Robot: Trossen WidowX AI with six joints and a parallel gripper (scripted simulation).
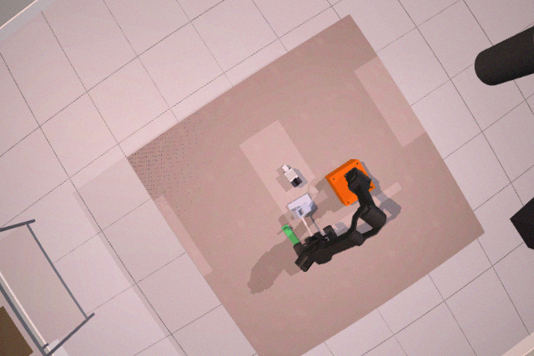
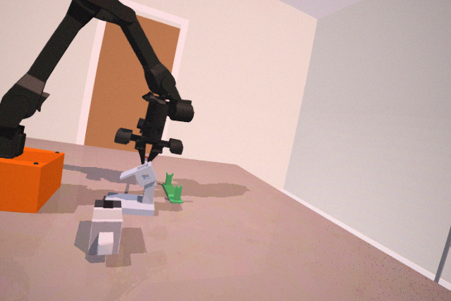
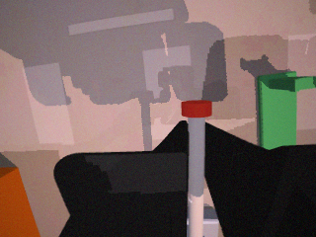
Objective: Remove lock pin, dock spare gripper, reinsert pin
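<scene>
My gripper tip is now 8 cm short of the green cradle, 5 cm to the left of it and 3 cm above it. From my gripper tip the other things lie so: spare gripper 30 cm to the right, 9 cm behind, 3 cm below; grey mount 14 cm to the right, 3 cm behind, 1 cm below.
</scene>
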